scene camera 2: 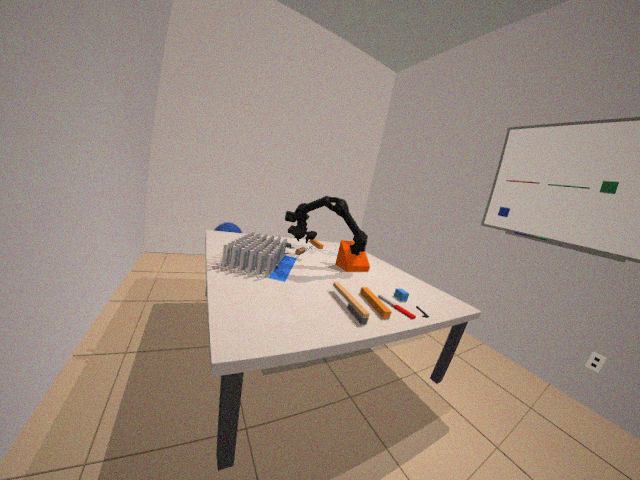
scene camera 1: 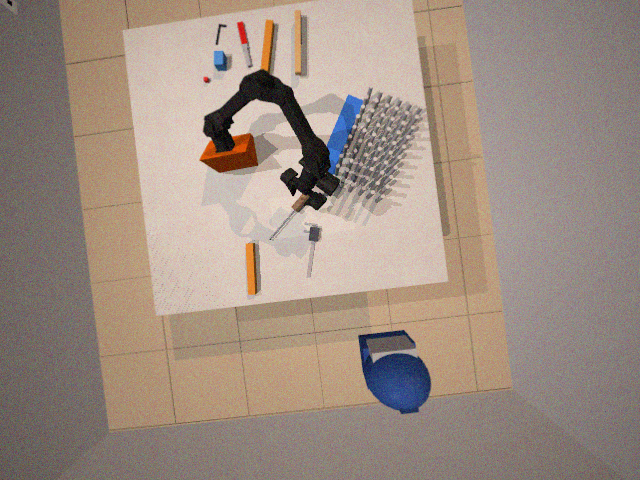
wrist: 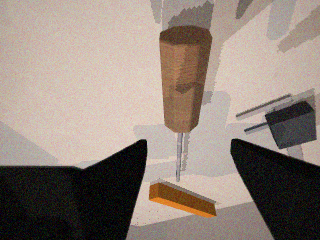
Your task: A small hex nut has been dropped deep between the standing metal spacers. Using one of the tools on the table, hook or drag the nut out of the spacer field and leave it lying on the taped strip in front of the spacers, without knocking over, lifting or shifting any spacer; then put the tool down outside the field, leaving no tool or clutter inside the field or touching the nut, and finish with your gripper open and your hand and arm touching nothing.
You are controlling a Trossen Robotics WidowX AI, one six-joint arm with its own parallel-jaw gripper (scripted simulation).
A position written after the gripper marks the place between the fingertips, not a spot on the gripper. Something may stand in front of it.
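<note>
The gripper (scene camera 1: 298, 200), (wrist: 188, 145) is open and it's holding nothing. There's an orange bar (wrist: 160, 193) as well, and a blue taped strip (scene camera 1: 343, 127).
</note>
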